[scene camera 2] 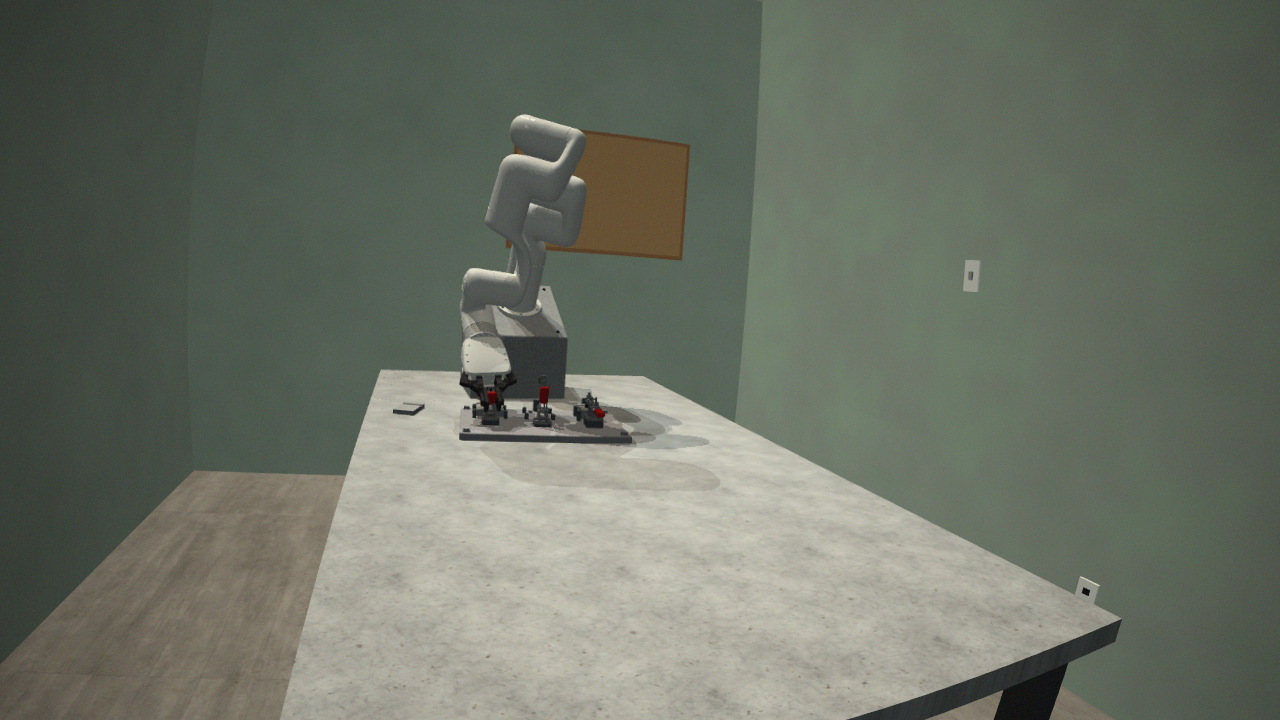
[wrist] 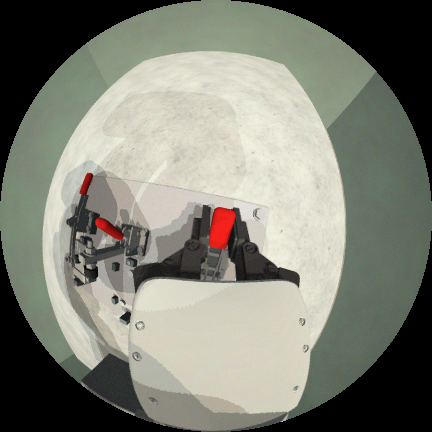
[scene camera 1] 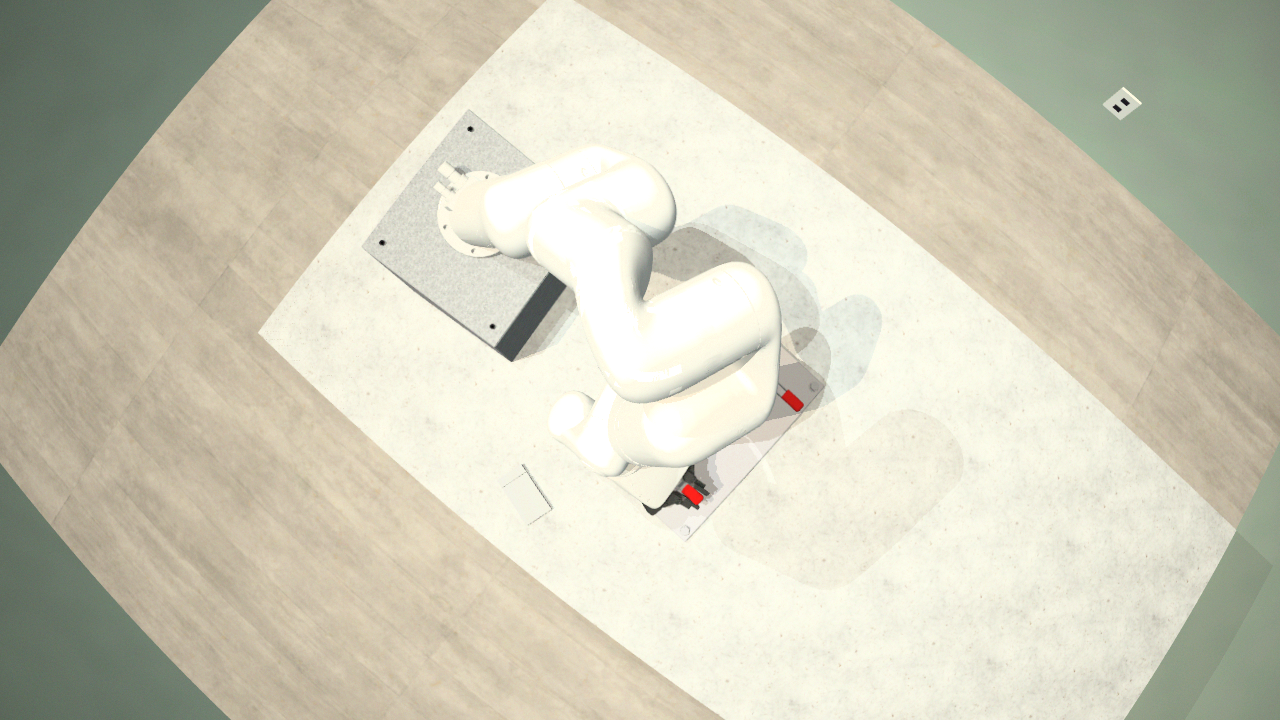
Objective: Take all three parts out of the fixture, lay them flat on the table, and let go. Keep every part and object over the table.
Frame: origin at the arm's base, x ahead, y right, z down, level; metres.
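Seen in the pictures: gripper, fingertip midpoint: (scene camera 2: 493, 407) (wrist: 218, 217) (scene camera 1: 698, 498); arm's base, origin of the base link: (scene camera 2: 518, 305).
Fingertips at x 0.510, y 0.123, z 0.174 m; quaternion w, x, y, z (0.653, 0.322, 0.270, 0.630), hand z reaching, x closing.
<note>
Offsets run from my fingertips to a thing's top centre. "*": to the spot under its first point. Level surfaces: height alone.
The fixture @[dz +0.045, dx -0.071, dy -0.114 m] (scene camera 1: 729, 465) (scene camera 2: 546, 437) (wrist: 165, 197) is a pale plate with three dark toggle clamps with red handles. My gripper (scene camera 1: 694, 490) (scene camera 2: 491, 394) (wrist: 218, 217) is shut on the red handle @[dz -0.031, dx -0.014, dy +0.002 m] (wrist: 220, 235) of the clamp at one end. The middle clamp's red handle @[dz -0.040, dx -0.029, dy -0.110 m] (scene camera 2: 543, 395) (wrist: 109, 228) stands up; the arm hides it in scene camera 1. The other end clamp's red handle @[* dz -0.002, dx +0.025, dy -0.215 m] (scene camera 1: 792, 400) (scene camera 2: 598, 412) (wrist: 86, 184) is low, near the plate edge. A small flat grey plate @[dz +0.050, dx -0.226, dy +0.173 m] (scene camera 1: 526, 495) (scene camera 2: 409, 408) lies on the table, apart from the fixture. I cannot tell parts in the fixture from the clamps.
The table @[dz +0.060 m] (scene camera 1: 939, 537) (scene camera 2: 626, 573) (wrist: 300, 175) carries the fixture and the arm's grey base block (scene camera 1: 429, 259) (scene camera 2: 540, 365). The arm hangs over much of the fixture. Small dark blocks @[dz +0.017, dx -0.174, dy -0.122 m] (wrist: 125, 317) stand on the fixture. The small grey plate lies near one long table edge.
</note>
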